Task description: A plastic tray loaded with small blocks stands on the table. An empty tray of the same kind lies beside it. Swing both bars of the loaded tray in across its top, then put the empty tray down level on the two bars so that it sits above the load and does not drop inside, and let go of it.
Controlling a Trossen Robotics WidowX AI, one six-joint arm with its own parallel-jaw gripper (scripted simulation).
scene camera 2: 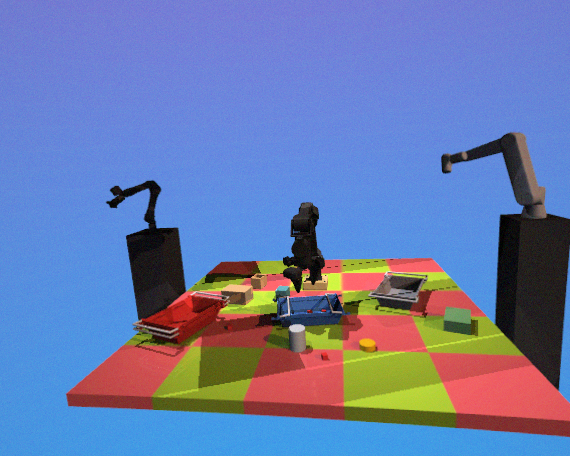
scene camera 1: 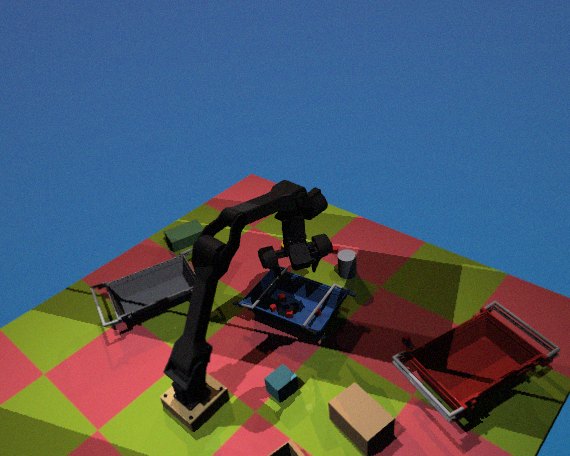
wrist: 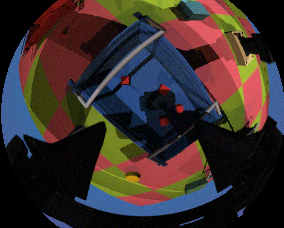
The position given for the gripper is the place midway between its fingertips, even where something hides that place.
The gripper [scene camera 1: 297,275] is open, with nothing in its grasp. Also in view: a grey tray [scene camera 1: 138,295] and a green box [scene camera 1: 182,236].
The grey tray shows as well in scene camera 2 [scene camera 2: 396,291]. The gripper is seen too in scene camera 2 [scene camera 2: 305,288] and in the wrist view [wrist: 151,125].
